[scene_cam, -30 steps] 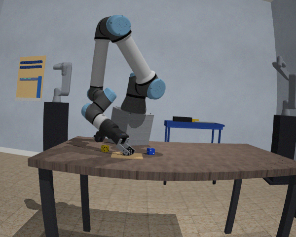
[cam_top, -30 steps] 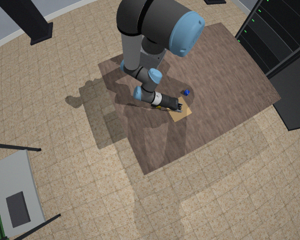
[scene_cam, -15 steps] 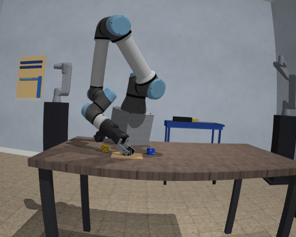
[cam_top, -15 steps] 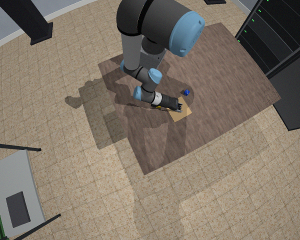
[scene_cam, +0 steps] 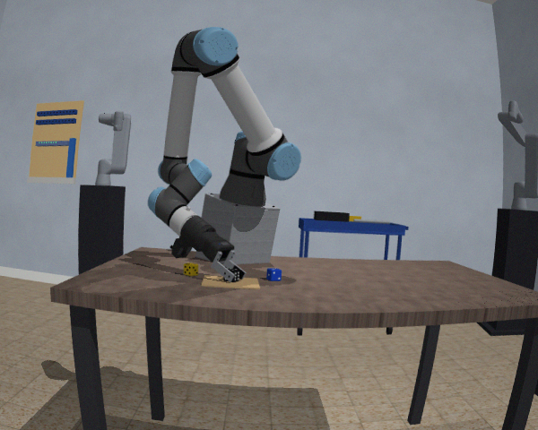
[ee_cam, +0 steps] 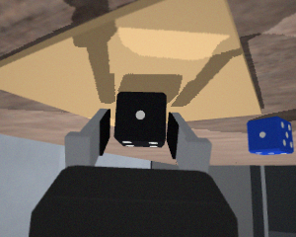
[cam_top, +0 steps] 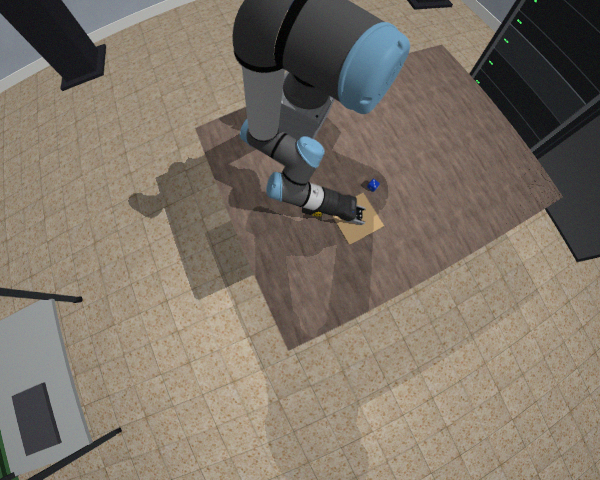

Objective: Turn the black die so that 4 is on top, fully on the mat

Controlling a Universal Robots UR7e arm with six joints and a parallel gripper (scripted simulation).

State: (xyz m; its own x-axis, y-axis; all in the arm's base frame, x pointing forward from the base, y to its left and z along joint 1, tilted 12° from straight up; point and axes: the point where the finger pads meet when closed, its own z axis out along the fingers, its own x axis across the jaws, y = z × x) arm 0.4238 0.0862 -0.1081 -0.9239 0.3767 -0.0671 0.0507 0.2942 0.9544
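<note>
The black die lies 1 cm below my hand. From my hand the other things lie so: blue die 10 cm behind, 9 cm to the left, 1 cm below; tan mat 1 cm to the right, 2 cm below; yellow die 6 cm behind, 13 cm to the right, 1 cm below.
</note>
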